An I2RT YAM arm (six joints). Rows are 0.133 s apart.
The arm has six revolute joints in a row. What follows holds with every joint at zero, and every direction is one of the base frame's.
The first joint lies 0.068 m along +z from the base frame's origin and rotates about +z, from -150 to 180 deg.
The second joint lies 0.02 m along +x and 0.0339 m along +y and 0.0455 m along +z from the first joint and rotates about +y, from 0 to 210 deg.
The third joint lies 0.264 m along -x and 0.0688 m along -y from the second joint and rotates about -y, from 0 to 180 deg.
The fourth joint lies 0.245 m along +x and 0.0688 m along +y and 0.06 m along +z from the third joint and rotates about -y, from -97 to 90 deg.
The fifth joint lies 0.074 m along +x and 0.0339 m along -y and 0.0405 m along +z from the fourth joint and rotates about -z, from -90 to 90 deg.
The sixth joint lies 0.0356 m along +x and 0.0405 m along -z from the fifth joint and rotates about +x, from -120 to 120 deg.
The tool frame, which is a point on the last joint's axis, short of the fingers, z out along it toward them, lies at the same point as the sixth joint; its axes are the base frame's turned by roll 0, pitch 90 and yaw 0 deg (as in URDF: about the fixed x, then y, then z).
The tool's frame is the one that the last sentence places.
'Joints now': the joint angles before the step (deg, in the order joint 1, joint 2, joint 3, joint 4, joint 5, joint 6). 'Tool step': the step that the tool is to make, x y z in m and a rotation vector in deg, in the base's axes. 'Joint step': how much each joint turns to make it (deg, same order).
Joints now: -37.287, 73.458, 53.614, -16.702, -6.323, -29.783
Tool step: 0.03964, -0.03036, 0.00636, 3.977, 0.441, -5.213
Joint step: 0.247, 11.612, 11.592, -2.238, 2.549, 5.656
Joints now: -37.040, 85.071, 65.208, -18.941, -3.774, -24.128
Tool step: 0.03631, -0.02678, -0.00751, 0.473, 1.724, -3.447
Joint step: 0.392, 10.341, 9.217, -0.470, 3.376, 1.943
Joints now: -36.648, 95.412, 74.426, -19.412, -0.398, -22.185
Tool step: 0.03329, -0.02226, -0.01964, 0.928, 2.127, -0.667
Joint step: 0.371, 9.735, 7.806, -0.334, 1.120, 0.300
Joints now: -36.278, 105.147, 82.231, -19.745, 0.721, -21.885
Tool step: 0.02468, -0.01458, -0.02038, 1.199, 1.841, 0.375
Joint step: 0.371, 7.463, 6.026, -0.756, 0.077, -0.086
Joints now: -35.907, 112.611, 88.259, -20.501, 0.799, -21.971
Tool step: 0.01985, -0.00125, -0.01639, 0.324, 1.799, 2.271
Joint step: 1.303, 4.819, 3.705, -0.527, -0.123, -1.233
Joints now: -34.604, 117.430, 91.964, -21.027, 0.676, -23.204
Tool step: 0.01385, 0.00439, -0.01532, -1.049, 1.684, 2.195
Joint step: 1.451, 2.942, 1.136, 1.026, 0.813, -1.780
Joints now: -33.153, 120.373, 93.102, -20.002, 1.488, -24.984
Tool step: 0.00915, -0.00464, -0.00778, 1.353, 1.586, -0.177
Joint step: 0.133, 3.207, 3.835, -2.705, 0.006, 0.410
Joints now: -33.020, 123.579, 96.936, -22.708, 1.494, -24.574
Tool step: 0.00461, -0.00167, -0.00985, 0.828, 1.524, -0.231
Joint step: 0.156, 2.075, 1.538, -1.199, 0.351, 0.212
